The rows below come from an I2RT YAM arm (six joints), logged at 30 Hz.
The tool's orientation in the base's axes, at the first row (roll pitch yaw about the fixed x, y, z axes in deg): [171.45 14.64 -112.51]
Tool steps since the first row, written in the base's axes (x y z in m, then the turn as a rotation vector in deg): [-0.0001 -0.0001 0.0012 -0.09 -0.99 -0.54]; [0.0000 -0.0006 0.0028 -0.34 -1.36 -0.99]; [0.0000 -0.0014 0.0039 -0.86 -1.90 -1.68]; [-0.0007 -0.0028 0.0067 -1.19 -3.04 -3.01]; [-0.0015 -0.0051 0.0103 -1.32 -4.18 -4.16]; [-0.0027 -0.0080 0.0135 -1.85 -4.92 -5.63]
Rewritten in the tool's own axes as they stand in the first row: [-0.0002 0.0002 -0.0012 1.05 -0.33 0.24]; [-0.0002 0.0002 -0.0029 1.59 -0.29 0.57]; [0.0003 0.0001 -0.0041 2.44 -0.10 1.10]; [0.0011 0.0007 -0.0072 3.92 -0.37 2.05]; [0.0025 0.0011 -0.0113 5.28 -0.81 2.83]; [0.0047 0.0017 -0.0151 6.51 -0.79 4.05]
